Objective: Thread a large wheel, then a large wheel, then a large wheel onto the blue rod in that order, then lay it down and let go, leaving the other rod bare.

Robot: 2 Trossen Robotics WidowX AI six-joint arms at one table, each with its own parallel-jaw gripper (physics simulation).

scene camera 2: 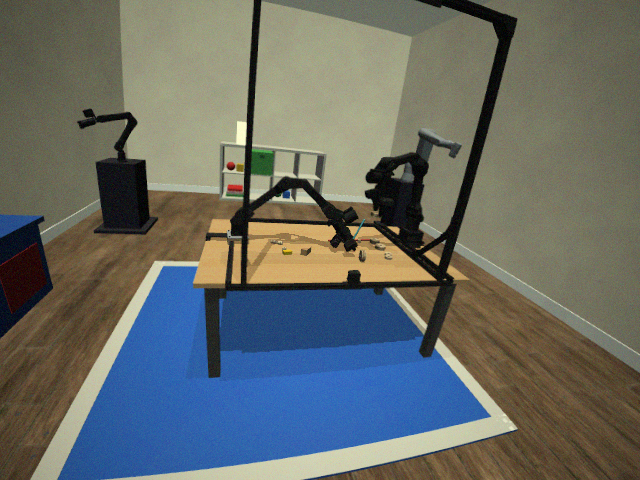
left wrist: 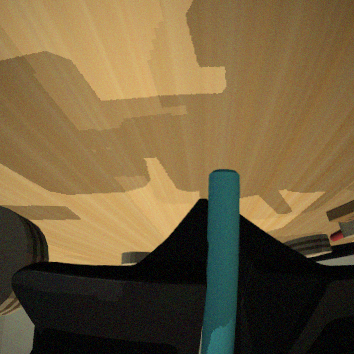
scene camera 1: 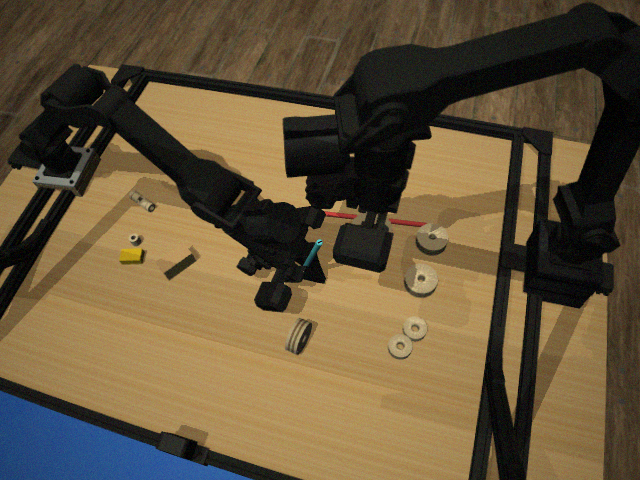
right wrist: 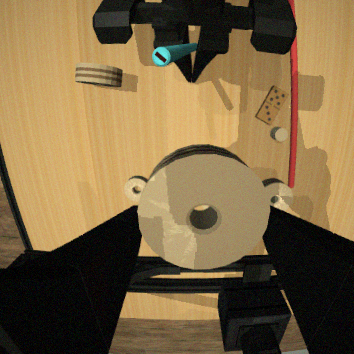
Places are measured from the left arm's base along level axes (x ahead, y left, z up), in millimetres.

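Where they show: left gripper, fingertip midpoint: [scene camera 2: 354, 250] [left wrist: 207, 206] [scene camera 1: 323, 281] [right wrist: 191, 79]; right gripper, fingertip midpoint: [scene camera 2: 377, 214] [scene camera 1: 373, 233] [right wrist: 201, 213]; left arm's base, link origin: [scene camera 2: 237, 233] [scene camera 1: 63, 164]; right arm's base, link origin: [scene camera 2: 412, 229] [scene camera 1: 570, 249] [right wrist: 256, 334].
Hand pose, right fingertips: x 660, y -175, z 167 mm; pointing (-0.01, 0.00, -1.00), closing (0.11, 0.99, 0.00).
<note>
Each offset is from my right fingertips to the top centre of the thing.
My left gripper [scene camera 1: 311, 272] [left wrist: 207, 206] [right wrist: 191, 79] is shut on the blue rod [scene camera 1: 313, 252] [scene camera 2: 359, 228] [left wrist: 223, 260] [right wrist: 177, 52], which it holds tilted with its free end up; no wheel shows on the visible part. My right gripper [scene camera 2: 374, 210] [right wrist: 201, 213] is shut on a large pale wheel, held with its hole facing the right wrist camera, up in the air; scene camera 1 hides it. A large striped wheel @(101 mm back, 102 mm right, 148 mm down) [scene camera 1: 298, 335] [scene camera 2: 362, 255] [right wrist: 98, 75] stands on edge. Two wide wheels @(96 mm ahead, 119 mm left, 183 mm down) [scene camera 1: 432, 237] @(83 mm ahead, 35 mm left, 183 mm down) [scene camera 1: 421, 279] lie flat. The red rod @(48 mm back, 151 mm left, 194 mm down) [scene camera 1: 408, 223] [scene camera 2: 364, 239] [right wrist: 294, 100] lies bare.
Two small wheels @(81 mm ahead, 53 mm right, 190 mm down) [scene camera 1: 415, 328] @(60 mm ahead, 86 mm right, 190 mm down) [scene camera 1: 400, 346] lie at the right. A domino @(41 mm back, 117 mm left, 195 mm down) [right wrist: 271, 105] and a short cylinder @(1 mm back, 126 mm left, 186 mm down) [right wrist: 279, 134] lie near the red rod. A yellow block @(444 mm back, 5 mm left, 188 mm down) [scene camera 1: 131, 255], a brown block @(352 mm back, 4 mm left, 173 mm down) [scene camera 1: 180, 264] and a pale cylinder @(469 mm back, 126 mm left, 185 mm down) [scene camera 1: 143, 201] lie at the left. Black rails frame the table.
</note>
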